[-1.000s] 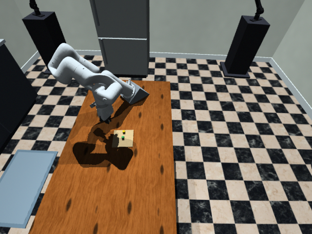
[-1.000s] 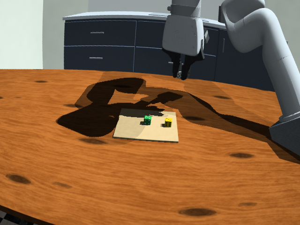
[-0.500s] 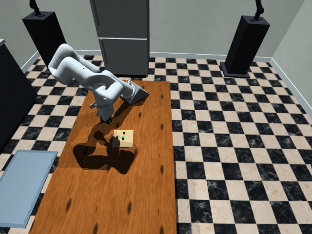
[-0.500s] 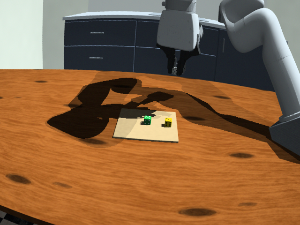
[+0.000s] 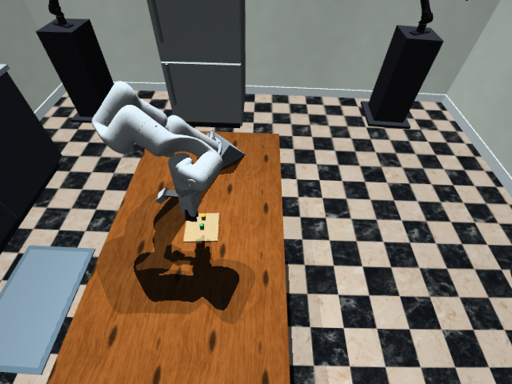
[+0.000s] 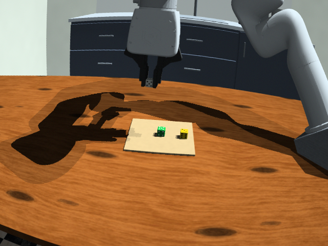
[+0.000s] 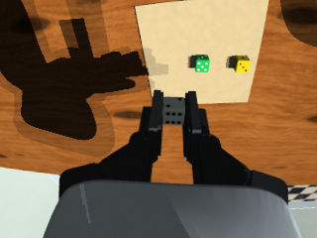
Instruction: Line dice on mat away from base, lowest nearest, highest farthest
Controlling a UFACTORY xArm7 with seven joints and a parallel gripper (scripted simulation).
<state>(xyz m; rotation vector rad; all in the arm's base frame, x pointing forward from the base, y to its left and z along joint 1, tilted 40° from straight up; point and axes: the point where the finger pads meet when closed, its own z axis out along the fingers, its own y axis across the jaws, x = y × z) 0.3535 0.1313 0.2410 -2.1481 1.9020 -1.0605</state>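
Right now the green die is 3 cm behind my hand, 1 cm to the left of it and 12 cm below it. From my hand the other things lie so: yellow die (8 cm behind, 1 cm to the left, 12 cm below); then white die (1 cm below); then tan mat (3 cm behind, 1 cm to the left, 13 cm below).
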